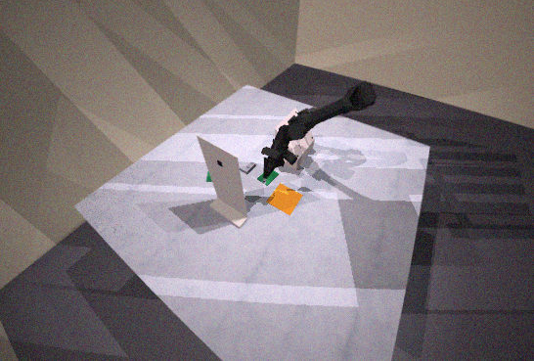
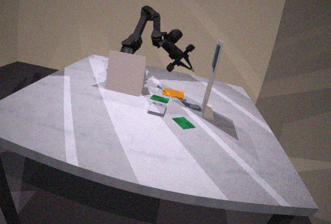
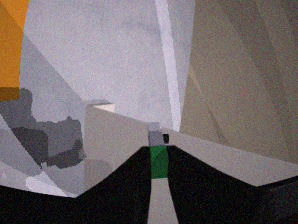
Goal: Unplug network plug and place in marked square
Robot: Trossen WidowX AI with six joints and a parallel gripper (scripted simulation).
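The orange marked square is 180 mm below my gripper tip, 70 mm behind it and 60 mm to the left of it. Also, from my gripper tip: upright panel 110 mm ahead, 100 mm to the right, 10 mm below.
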